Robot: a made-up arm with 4 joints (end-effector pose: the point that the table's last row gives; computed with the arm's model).
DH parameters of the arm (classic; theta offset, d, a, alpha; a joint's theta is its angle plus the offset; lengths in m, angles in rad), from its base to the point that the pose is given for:
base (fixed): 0 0.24 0.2 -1.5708
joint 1: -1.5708 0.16 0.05 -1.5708
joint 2: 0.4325 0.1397 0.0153 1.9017
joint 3: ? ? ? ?
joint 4: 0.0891 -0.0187 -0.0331 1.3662
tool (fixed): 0.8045 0.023 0 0
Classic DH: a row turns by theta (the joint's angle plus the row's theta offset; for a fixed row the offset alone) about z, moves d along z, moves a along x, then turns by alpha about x.
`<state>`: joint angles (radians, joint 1 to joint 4).
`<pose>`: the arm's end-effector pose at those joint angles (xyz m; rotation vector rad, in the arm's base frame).
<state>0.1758 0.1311 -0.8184 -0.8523</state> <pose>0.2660 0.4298 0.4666 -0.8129 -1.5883 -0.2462</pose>
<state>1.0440 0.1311 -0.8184 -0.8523</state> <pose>0.4156 0.4298 0.3361 -0.7697 -0.7692 0.1084</pose>
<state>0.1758 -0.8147 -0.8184 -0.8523</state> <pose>0.2143 0.4676 0.1757 -1.3601 -1.7468 0.6670</pose>
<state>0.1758 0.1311 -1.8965 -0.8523</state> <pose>0.2698 0.4309 0.4666 -1.0352 -1.9888 -1.3427</pose>
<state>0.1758 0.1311 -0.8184 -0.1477</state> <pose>0.2425 0.4304 0.4811 -0.4317 -1.0668 0.0600</pose>
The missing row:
joint 3: 0.9575 0.3616 0.0359 -0.5381
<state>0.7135 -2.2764 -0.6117 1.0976</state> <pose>0.0028 0.1360 0.0160 -2.0050 1.0621 1.1450</pose>
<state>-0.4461 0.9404 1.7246 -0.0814</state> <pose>0.0701 0.2048 0.6189 0.0747 -0.1576 1.9665</pose>
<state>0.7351 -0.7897 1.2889 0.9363</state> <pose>0.2157 0.5132 0.1499 -0.4140 2.7323 0.7966</pose>
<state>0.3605 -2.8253 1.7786 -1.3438</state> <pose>0.1589 -0.0668 0.0750 1.9191 -1.9857 -1.2140</pose>
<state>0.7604 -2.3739 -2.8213 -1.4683</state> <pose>0.0401 0.0741 0.0437 -0.8565 2.8570 -0.0613</pose>
